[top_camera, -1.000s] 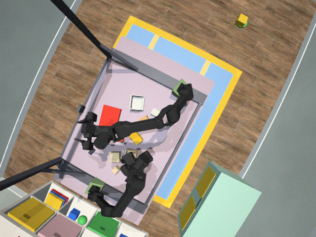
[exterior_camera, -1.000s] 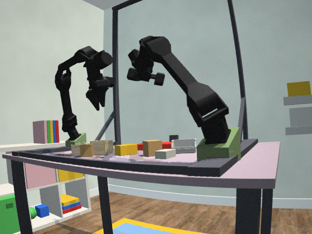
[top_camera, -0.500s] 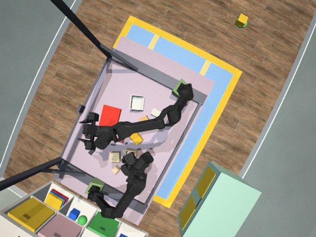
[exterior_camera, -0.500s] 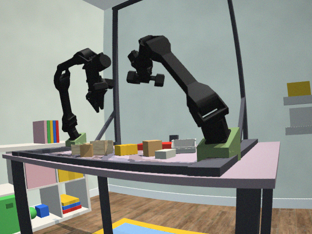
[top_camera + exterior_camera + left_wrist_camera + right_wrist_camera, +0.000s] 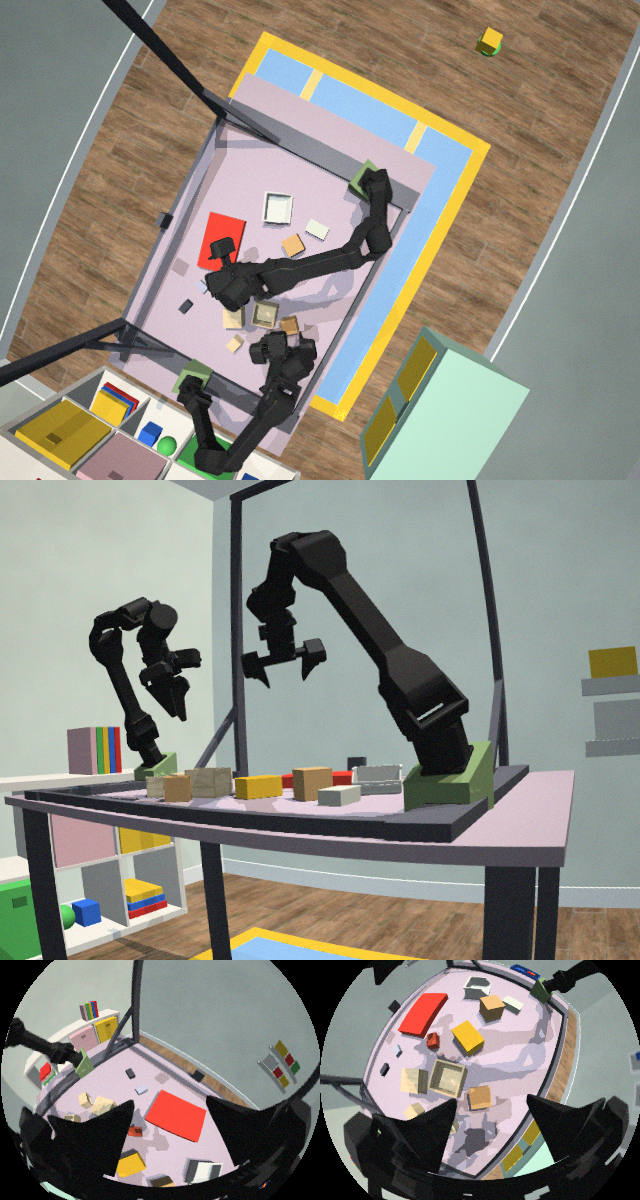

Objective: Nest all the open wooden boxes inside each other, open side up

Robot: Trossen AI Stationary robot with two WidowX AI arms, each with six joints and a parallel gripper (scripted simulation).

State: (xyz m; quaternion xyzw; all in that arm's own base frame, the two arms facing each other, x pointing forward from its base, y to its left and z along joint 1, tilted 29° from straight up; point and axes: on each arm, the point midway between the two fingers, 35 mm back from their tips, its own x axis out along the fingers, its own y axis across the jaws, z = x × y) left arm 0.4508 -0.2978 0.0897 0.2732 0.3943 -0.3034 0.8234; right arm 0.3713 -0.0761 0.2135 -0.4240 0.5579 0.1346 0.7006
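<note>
The tan box lies 170 mm below my right hand and 10 mm to the right of it. From my right hand the other things lie so: pale block 310 mm to the left, 190 mm below, 150 mm behind; then flat red slab 370 mm behind, 190 mm below, 50 mm to the left; then red cube 220 mm behind, 180 mm below.
</note>
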